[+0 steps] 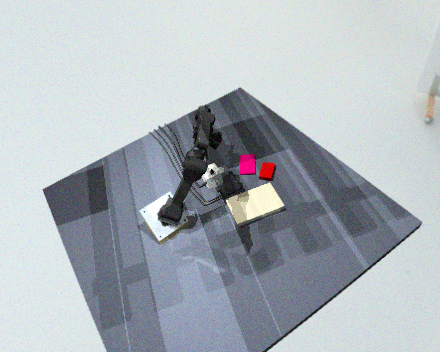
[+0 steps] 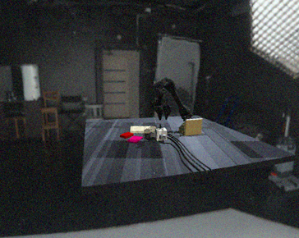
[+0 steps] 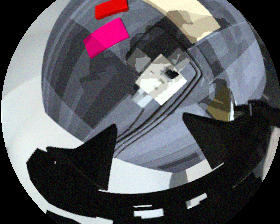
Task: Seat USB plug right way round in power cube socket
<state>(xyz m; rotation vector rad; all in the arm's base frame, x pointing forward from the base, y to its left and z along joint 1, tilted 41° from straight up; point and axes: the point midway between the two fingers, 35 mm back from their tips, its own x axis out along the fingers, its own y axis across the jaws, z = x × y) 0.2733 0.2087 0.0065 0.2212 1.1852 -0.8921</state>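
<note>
Right now my gripper tip is 60 mm to the left of the dark USB plug and 70 mm above it. Round my gripper tip: red block 240 mm ahead, 160 mm to the right, 150 mm below; pink block 200 mm ahead, 60 mm to the right, 150 mm below; cream slab 80 mm ahead, 280 mm to the right, 150 mm below.
</note>
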